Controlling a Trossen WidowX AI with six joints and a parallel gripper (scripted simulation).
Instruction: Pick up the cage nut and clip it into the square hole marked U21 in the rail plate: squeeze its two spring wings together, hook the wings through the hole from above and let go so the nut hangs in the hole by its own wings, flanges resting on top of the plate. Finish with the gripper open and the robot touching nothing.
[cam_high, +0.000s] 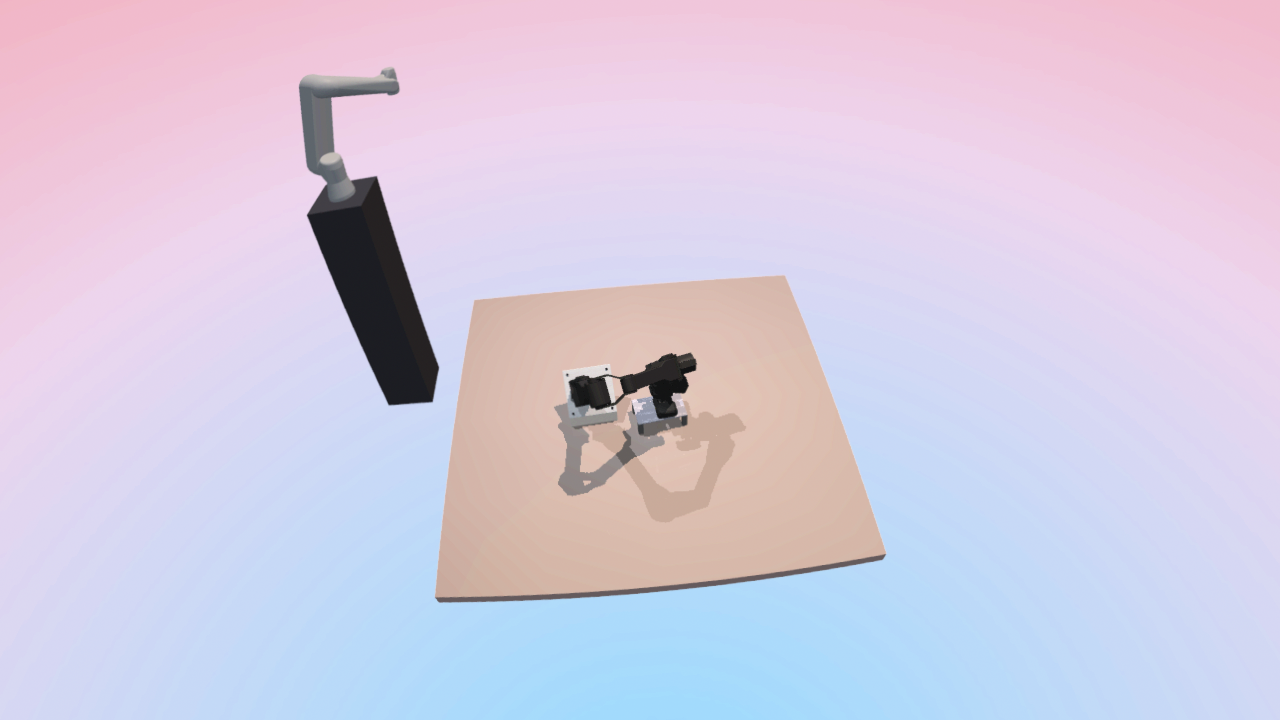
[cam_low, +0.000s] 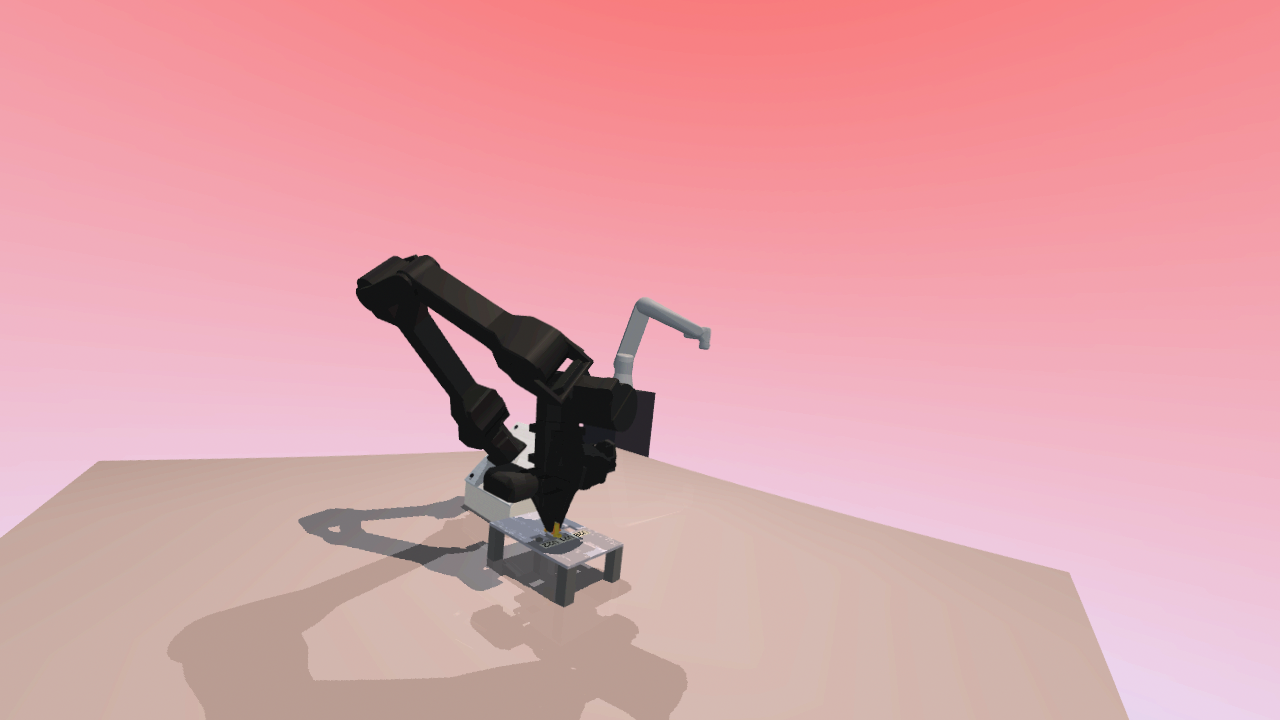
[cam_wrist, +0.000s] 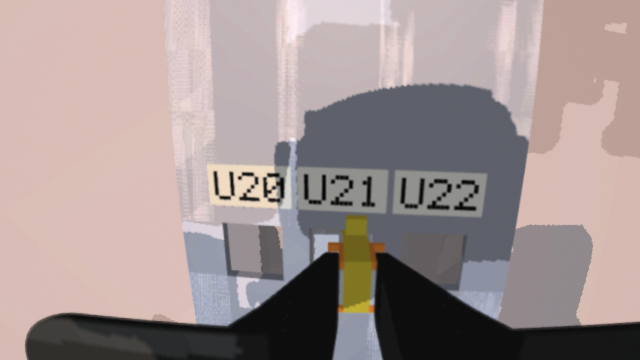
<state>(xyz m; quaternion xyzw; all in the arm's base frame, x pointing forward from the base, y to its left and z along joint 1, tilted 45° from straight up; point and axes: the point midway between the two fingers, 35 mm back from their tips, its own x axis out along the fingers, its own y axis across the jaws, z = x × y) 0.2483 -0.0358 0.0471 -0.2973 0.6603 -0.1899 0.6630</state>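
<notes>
Right now the cage nut is 10 mm below my gripper tip.
</notes>
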